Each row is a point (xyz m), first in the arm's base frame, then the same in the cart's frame.
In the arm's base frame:
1: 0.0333 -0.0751 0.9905
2: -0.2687 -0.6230 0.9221
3: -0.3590 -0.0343 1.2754
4: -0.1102 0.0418 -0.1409
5: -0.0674 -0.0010 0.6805
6: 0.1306 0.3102 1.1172
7: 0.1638 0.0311 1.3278
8: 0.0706 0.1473 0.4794
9: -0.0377 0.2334 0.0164
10: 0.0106 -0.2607 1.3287
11: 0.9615 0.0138 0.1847
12: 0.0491 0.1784 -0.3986
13: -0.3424 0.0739 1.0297
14: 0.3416 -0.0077 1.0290
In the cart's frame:
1: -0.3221 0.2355 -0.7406
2: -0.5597 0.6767 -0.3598
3: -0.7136 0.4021 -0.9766
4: -0.4894 -0.4833 0.1366
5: -0.4337 0.0102 -0.5204
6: -0.2685 -0.0188 -1.0668
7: -0.2013 0.3253 -1.0862
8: -0.3158 -0.2386 -0.4452
9: -0.4379 -0.5591 -0.1049
10: -0.3199 0.5806 -0.9147
11: 0.5816 -0.3849 -0.1774
12: -0.3495 -0.7566 0.2639
13: -0.7120 0.1733 -0.8353
14: -0.0232 0.1709 -0.8277

